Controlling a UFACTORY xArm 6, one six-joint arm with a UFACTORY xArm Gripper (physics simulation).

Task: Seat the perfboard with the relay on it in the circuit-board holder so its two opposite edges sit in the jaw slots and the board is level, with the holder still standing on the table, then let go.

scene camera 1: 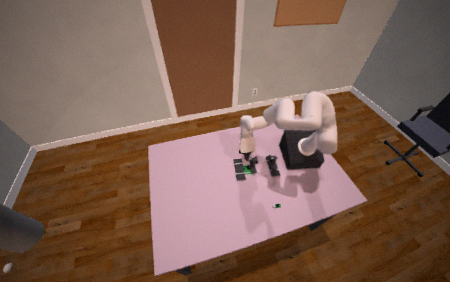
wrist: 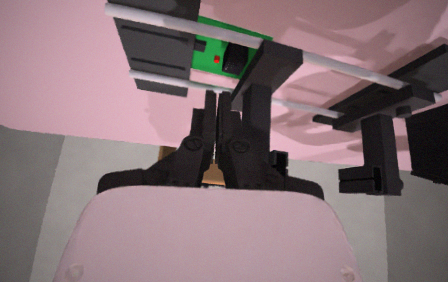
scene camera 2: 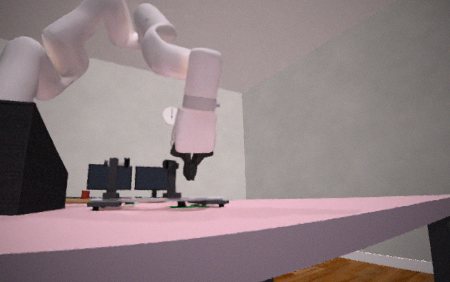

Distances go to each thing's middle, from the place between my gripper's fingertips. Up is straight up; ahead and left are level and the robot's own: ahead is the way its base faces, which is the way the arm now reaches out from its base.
I see my gripper 6 cm above the green perfboard (wrist: 211, 55), 3 cm to the right of it and 2 cm short of it. Round my hand: black circuit-board holder (scene camera 2: 110, 199): 6 cm behind, 5 cm to the left, 1 cm below.
